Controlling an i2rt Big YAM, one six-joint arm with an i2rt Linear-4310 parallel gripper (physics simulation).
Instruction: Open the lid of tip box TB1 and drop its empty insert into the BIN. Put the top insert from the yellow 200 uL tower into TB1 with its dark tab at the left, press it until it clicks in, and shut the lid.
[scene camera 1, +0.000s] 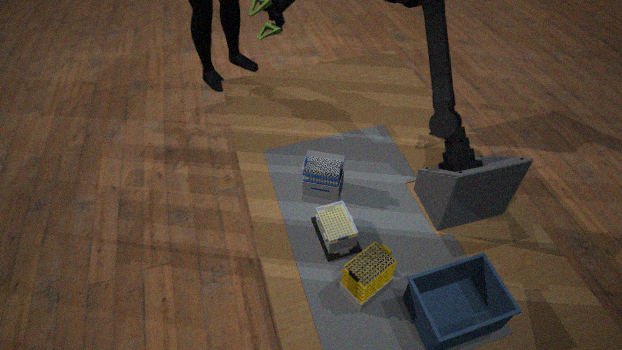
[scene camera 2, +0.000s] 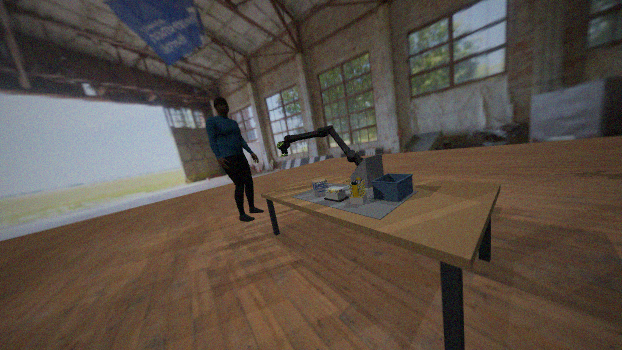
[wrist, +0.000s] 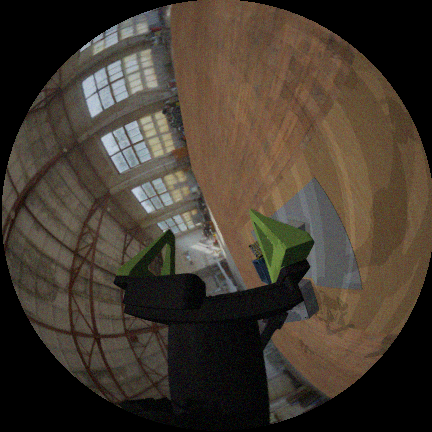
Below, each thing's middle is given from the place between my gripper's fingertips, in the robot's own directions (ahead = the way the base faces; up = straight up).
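From my hand: blue-and-white tip box (scene camera 1: 322, 174), far below, far to the left, a fair way behind. Blue bin (scene camera 1: 467, 297), far below my hand, far behind, far to the left.
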